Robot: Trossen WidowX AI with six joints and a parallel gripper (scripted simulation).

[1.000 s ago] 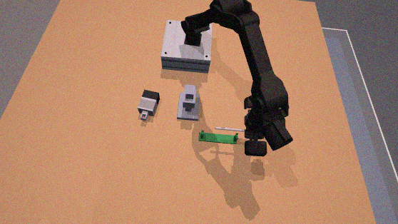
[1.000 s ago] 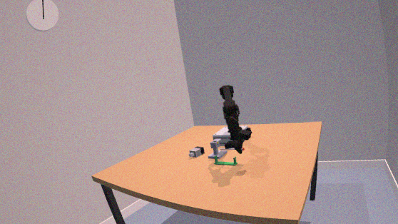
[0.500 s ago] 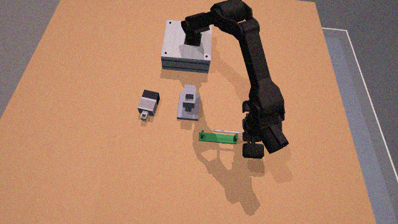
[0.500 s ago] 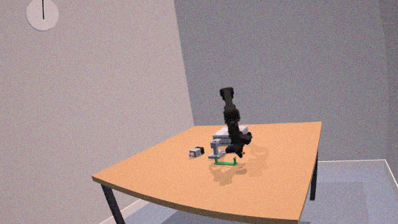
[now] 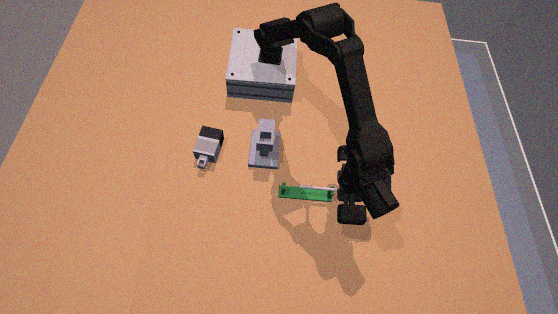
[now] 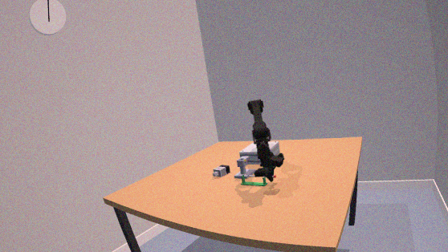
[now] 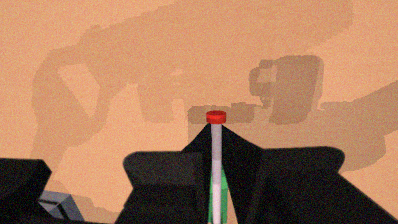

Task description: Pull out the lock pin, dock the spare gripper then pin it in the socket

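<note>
The green mount is 10 cm to the right of my gripper tip and 1 cm ahead of it. Also, from my gripper tip: spare gripper 38 cm to the right, 7 cm behind.
</note>
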